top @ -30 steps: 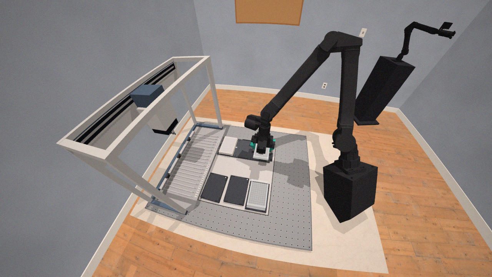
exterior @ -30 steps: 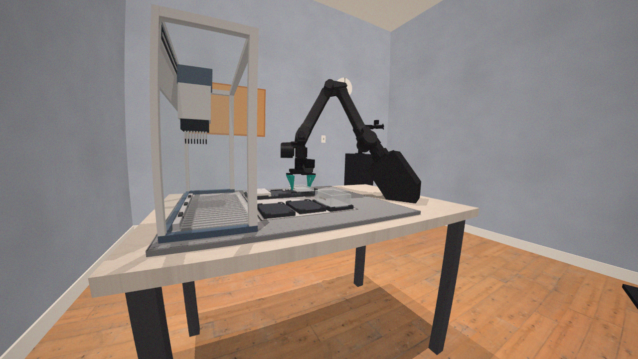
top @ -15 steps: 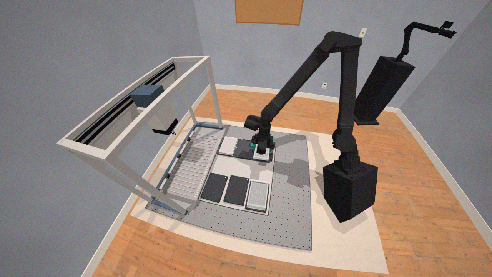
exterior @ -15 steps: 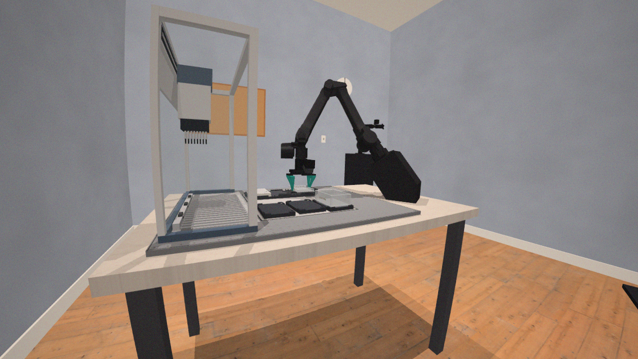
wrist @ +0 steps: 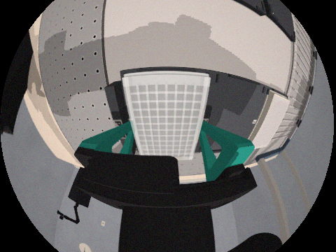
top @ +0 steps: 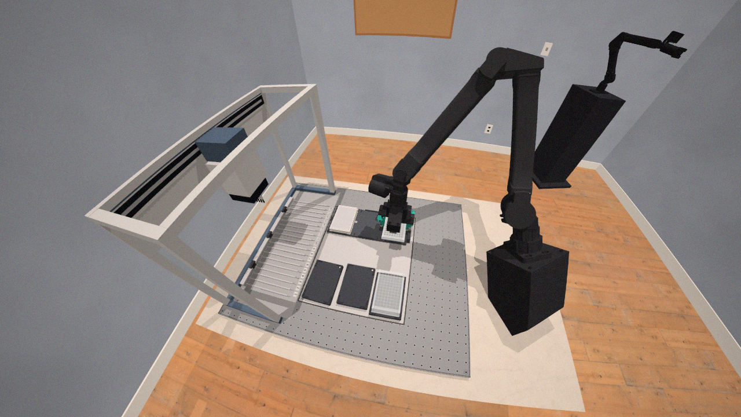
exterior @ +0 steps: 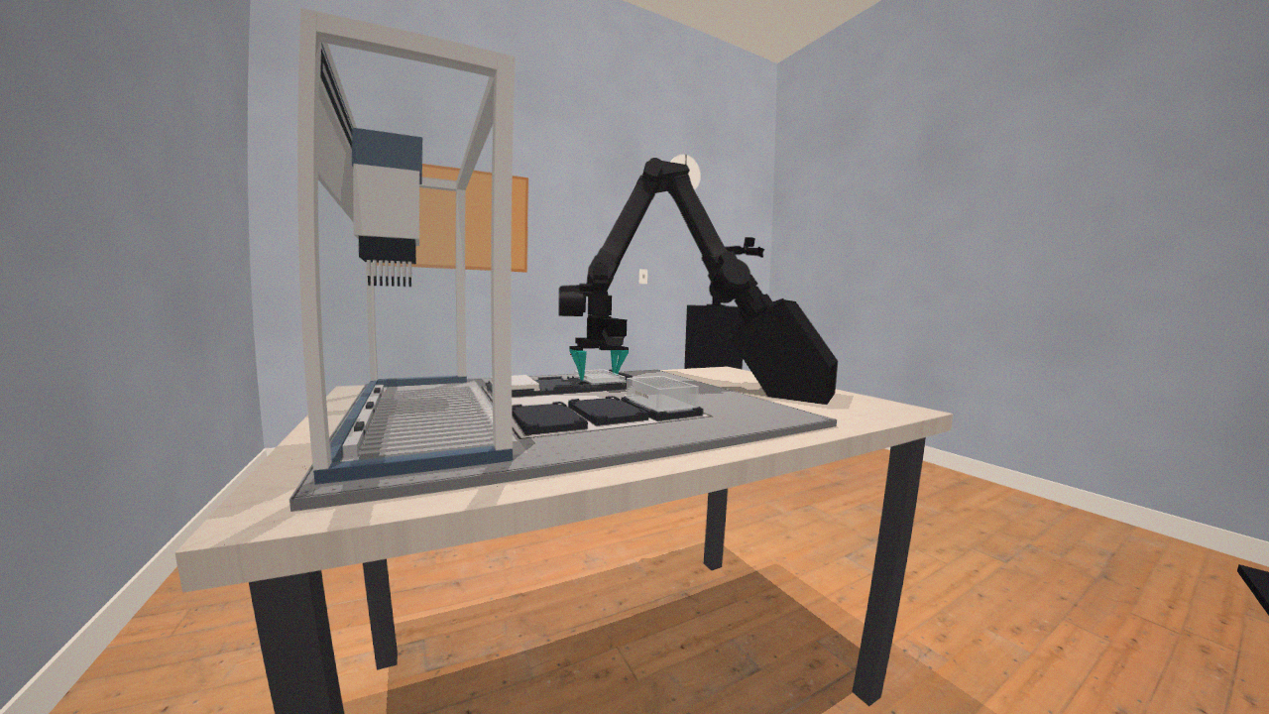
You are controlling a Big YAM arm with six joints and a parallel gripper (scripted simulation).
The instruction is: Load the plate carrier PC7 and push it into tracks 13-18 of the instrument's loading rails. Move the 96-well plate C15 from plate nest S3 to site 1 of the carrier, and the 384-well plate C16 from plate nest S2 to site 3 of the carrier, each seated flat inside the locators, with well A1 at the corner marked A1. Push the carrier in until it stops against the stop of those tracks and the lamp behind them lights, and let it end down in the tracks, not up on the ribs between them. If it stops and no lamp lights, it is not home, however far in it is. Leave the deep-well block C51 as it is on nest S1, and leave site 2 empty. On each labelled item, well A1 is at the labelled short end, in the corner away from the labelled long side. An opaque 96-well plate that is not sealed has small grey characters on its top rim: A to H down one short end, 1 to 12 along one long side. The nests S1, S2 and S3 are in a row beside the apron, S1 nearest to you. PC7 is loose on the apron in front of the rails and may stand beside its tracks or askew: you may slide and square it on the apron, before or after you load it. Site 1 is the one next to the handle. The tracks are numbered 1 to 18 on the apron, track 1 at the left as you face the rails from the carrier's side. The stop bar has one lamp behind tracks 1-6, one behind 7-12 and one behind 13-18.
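Now: hand right at the 96-well plate C15. Round my hand: dark plate carrier PC7: 10 cm ahead, 3 cm to the right, 1 cm below; nest S2: 15 cm ahead, 22 cm to the left, 2 cm below; nest S3: 27 cm ahead, 20 cm to the left, 2 cm below.
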